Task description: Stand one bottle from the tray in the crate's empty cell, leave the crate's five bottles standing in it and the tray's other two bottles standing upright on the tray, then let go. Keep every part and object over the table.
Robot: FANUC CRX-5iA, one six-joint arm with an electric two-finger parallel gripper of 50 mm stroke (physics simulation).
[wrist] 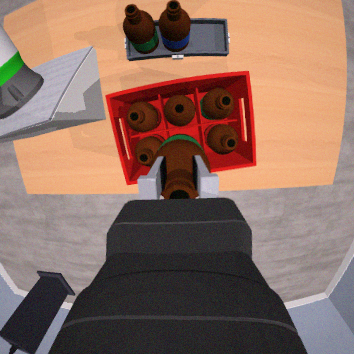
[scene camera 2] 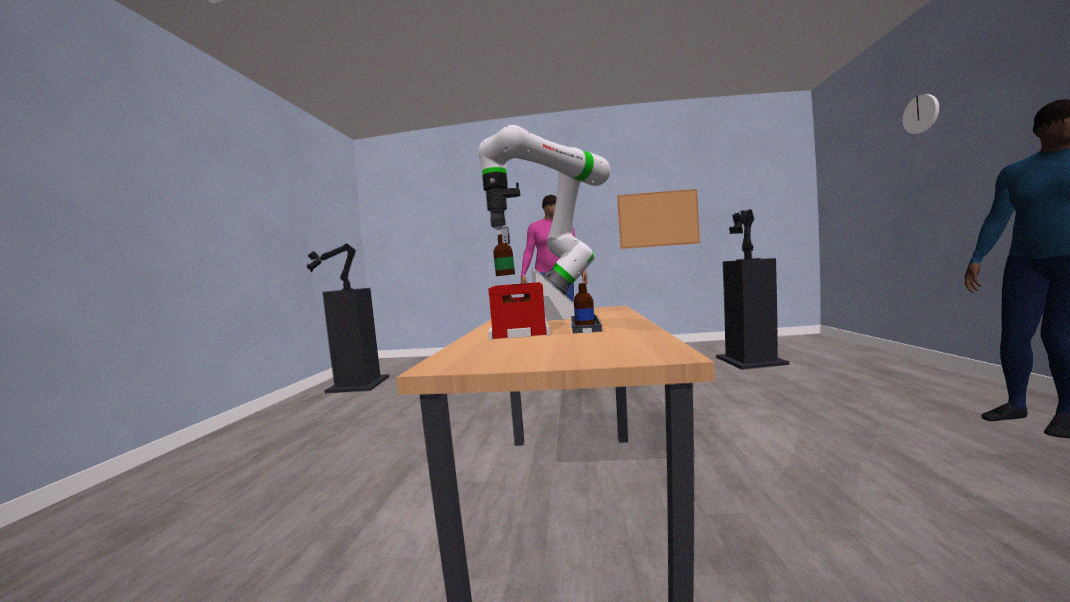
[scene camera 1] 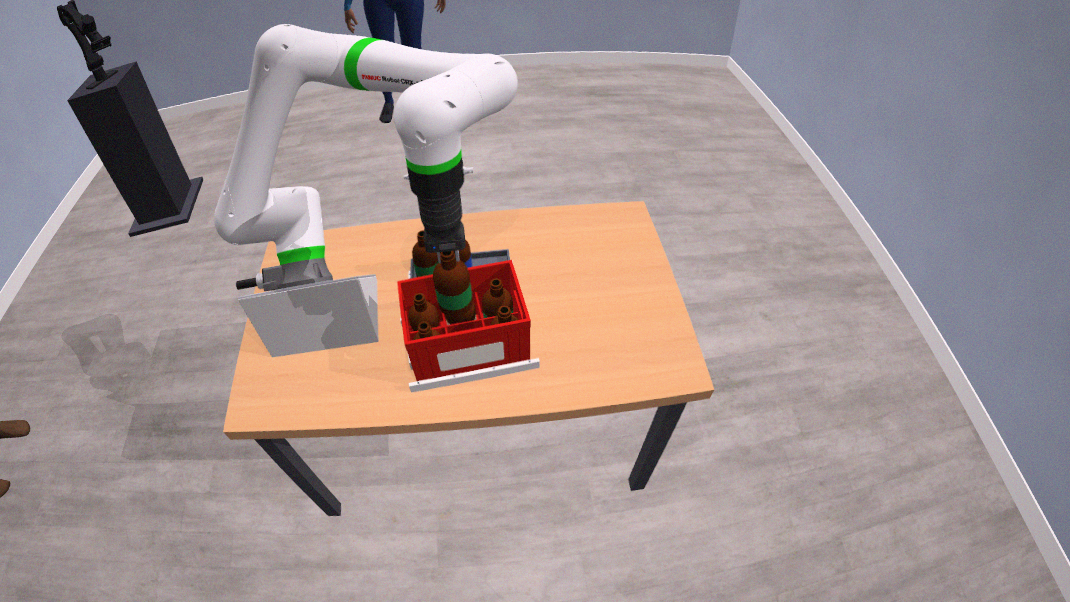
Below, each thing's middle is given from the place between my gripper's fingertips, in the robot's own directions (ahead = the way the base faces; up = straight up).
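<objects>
The brown green-label bottle (scene camera 1: 451, 279) has my hand 4 cm above it and 1 cm to the left of it. As for the white rail (scene camera 1: 521, 366), I find it 7 cm to the right of my hand and 1 cm ahead of it, and 32 cm below it.
</objects>
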